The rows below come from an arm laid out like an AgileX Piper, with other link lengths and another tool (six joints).
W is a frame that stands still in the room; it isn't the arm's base.
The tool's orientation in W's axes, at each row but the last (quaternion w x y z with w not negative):
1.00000, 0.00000, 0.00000, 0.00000
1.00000, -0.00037, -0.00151, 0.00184
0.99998, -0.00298, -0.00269, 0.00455
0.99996, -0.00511, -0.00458, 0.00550
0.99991, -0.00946, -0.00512, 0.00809
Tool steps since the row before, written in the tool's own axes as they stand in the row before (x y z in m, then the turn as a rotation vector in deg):
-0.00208, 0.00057, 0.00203, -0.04, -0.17, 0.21
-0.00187, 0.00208, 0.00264, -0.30, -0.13, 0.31
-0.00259, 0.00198, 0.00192, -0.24, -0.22, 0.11
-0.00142, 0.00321, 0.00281, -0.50, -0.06, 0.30
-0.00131, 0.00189, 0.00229, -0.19, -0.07, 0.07
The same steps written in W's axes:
-0.00208, 0.00057, 0.00203, -0.04, -0.17, 0.21
-0.00189, 0.00208, 0.00263, -0.30, -0.13, 0.31
-0.00262, 0.00197, 0.00189, -0.24, -0.22, 0.11
-0.00148, 0.00322, 0.00276, -0.50, -0.06, 0.30
-0.00136, 0.00191, 0.00224, -0.19, -0.07, 0.07

